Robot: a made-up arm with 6 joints.
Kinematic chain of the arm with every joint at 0, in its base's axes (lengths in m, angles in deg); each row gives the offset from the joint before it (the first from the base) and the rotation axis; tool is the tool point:
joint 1: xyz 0 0 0.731 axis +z
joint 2: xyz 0.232 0 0 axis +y
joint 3: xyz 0 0 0.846 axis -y
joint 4: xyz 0 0 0.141 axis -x
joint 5: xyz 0.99 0 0 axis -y
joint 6: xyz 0.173 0 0 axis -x
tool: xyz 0 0 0
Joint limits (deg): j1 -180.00..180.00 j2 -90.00..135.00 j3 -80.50..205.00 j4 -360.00..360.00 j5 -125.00..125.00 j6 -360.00..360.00
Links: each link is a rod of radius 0.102 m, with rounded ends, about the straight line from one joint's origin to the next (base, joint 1, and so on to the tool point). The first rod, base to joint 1, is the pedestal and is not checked.
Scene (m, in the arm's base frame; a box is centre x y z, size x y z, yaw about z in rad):
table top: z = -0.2
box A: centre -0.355 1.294 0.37 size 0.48 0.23 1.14 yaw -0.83
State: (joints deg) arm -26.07 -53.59 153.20 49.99 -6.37 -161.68
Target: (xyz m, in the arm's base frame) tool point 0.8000 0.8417 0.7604
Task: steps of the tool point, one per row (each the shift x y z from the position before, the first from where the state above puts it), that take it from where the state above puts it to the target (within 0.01 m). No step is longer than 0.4 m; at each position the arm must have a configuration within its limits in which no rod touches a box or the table.
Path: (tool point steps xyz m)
1: 0.1614 0.2595 0.1496
2: 0.2215 0.2084 0.1478
3: 0.2644 0.1430 0.1458
4: 0.2869 0.0686 0.1417
5: 0.3403 0.0183 -0.1113
6: 0.3238 -0.0783 -0.1076
7: 0.2792 -0.1634 -0.1030
8: 0.2117 -0.2287 -0.0971

